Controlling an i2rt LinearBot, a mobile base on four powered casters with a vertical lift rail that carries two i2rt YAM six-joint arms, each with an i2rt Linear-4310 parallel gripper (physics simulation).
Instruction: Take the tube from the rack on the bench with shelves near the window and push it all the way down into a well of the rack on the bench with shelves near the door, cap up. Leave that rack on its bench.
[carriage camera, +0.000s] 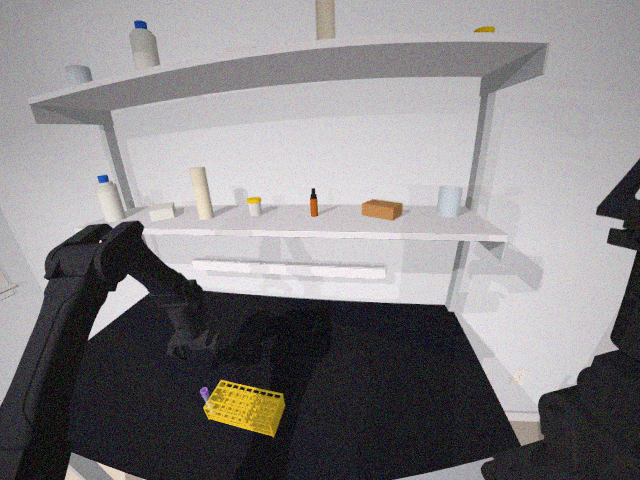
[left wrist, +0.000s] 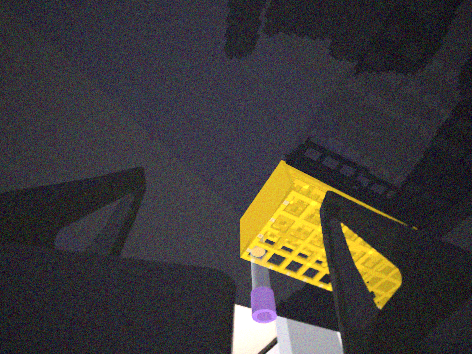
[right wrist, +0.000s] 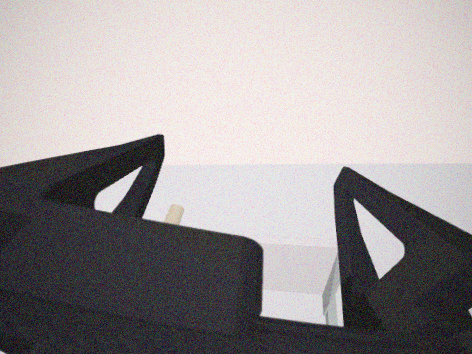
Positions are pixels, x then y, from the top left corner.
Labels:
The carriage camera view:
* yellow tube rack: 260, 413
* shelf unit: 364, 383
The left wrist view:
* left gripper: 234, 189
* tube with purple cap: 263, 308
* yellow tube rack: 286, 210
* shelf unit: 208, 105
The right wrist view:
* right gripper: 252, 160
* shelf unit: 301, 265

